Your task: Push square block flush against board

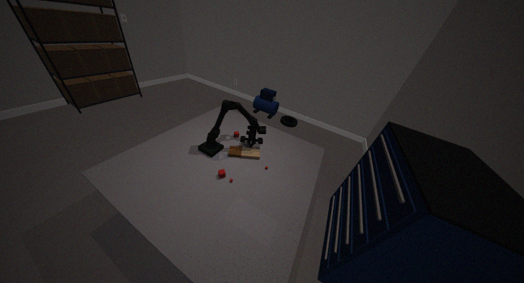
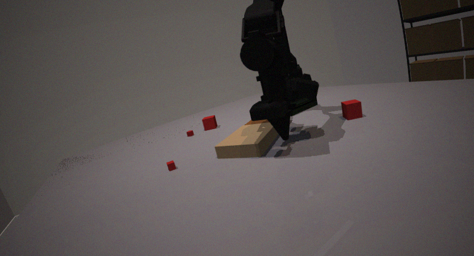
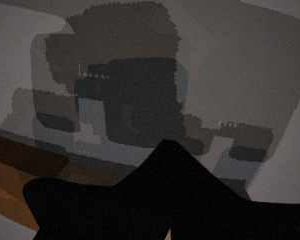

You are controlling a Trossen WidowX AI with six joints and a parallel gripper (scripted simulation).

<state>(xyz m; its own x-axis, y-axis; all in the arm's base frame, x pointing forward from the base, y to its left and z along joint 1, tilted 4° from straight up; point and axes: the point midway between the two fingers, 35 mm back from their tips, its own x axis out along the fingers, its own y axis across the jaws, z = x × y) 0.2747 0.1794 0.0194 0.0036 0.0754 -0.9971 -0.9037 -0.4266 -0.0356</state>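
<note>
The board lies 40 mm ahead of my gripper tip, 80 mm to the right of it and 10 mm above it. Round my gripper tip: square block 80 mm behind, 120 mm to the right, 10 mm above.
</note>
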